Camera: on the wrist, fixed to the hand. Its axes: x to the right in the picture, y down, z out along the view.
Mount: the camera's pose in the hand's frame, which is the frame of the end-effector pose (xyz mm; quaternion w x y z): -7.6 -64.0 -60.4 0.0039 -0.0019 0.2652 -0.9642
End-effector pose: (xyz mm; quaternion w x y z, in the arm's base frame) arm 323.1 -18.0 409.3 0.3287 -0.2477 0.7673 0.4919
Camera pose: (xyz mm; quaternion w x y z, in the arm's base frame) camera 357.4 -98.2 395.2 0.2716 -0.8718 -0.1496 -0.3792
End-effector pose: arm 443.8 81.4 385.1 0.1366 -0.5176 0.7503 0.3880
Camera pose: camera 515.4 32.4 401.5 0.1747 -0.8286 -0.4606 -0.2660
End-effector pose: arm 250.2 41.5 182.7 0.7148 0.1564 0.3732 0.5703
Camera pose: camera 251.4 3.0 103.2 0.4540 -0.5118 0.3407 -0.6448
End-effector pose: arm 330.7 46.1 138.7 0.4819 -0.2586 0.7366 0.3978
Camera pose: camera 352.2 -39.6 137.3 0.1896 -0.8177 -0.1194 -0.5303
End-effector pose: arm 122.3 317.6 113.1 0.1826 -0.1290 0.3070 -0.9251
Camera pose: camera 91.4 399.9 104.5 0.9729 0.0515 0.0730 0.2133
